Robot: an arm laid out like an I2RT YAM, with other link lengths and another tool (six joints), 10 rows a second.
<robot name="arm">
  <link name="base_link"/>
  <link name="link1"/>
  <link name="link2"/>
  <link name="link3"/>
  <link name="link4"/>
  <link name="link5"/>
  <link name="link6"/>
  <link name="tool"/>
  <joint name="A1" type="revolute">
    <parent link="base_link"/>
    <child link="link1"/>
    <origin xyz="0 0 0.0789"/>
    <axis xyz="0 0 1"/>
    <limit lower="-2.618" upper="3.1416"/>
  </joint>
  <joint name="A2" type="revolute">
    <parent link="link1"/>
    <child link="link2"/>
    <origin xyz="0.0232 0.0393 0.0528" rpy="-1.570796 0 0"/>
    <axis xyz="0 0 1"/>
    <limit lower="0" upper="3.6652"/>
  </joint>
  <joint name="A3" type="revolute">
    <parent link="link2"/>
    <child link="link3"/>
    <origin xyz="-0.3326 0 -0.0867" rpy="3.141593 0 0"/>
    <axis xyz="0 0 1"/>
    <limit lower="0" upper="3.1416"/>
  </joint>
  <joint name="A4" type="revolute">
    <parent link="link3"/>
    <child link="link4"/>
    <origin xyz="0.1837 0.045 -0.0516"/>
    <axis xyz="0 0 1"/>
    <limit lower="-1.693" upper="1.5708"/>
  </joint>
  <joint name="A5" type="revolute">
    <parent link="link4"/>
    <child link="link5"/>
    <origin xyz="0.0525 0.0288 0.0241" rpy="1.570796 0 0"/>
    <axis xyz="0 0 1"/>
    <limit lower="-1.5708" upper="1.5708"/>
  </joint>
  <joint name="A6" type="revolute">
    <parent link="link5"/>
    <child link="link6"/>
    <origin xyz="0.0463 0 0.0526" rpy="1.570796 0 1.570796"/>
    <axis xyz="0 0 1"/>
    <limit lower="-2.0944" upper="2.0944"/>
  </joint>
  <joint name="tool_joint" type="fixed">
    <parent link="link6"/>
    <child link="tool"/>
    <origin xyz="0.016 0.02 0.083" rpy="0 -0.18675 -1.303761"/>
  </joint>
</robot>
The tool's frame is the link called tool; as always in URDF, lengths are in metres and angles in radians.
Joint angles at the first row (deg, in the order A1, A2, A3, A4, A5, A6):
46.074, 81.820, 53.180, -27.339, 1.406, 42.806
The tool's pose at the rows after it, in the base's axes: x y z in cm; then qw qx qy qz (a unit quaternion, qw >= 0):
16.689 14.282 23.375 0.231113 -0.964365 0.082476 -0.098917
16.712 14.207 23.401 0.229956 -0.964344 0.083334 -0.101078
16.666 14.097 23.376 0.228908 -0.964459 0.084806 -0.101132
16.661 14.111 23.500 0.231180 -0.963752 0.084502 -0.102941
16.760 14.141 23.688 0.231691 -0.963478 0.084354 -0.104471
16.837 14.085 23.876 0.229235 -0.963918 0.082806 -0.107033
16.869 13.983 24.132 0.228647 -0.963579 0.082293 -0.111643
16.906 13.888 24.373 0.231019 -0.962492 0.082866 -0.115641
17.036 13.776 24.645 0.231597 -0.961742 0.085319 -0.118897
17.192 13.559 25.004 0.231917 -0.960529 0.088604 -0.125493
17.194 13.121 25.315 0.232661 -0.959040 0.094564 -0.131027
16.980 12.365 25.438 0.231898 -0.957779 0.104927 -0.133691
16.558 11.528 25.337 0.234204 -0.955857 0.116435 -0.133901
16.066 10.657 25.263 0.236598 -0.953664 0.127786 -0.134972
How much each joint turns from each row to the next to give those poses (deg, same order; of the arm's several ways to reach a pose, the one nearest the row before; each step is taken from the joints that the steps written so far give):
0.055, -0.063, -0.095, -0.123, 0.053, 0.022
-0.007, -0.102, -0.010, -0.048, 0.291, -0.005
-0.067, -0.130, -0.140, -0.097, 0.093, 0.069
0.044, -0.226, 0.110, 0.007, 0.020, 0.032
-0.096, 0.001, 0.533, -0.369, 0.039, -0.118
-0.030, -0.044, 0.557, -0.618, 0.302, -0.336
0.027, -0.347, 0.440, -0.494, 0.427, -0.170
-0.164, -0.422, 0.269, -0.178, 0.115, -0.100
-0.363, -0.197, 0.602, -0.516, 0.129, -0.099
-0.425, -0.423, 0.625, -0.541, 0.423, -0.156
-0.665, -0.823, 0.232, -0.607, 0.270, -0.021
-1.045, -1.208, -0.426, -0.721, 0.083, 0.175
-1.200, -1.559, -1.287, -0.134, -0.372, 0.346
-1.204, -1.748, -1.263, -0.274, -0.317, 0.312

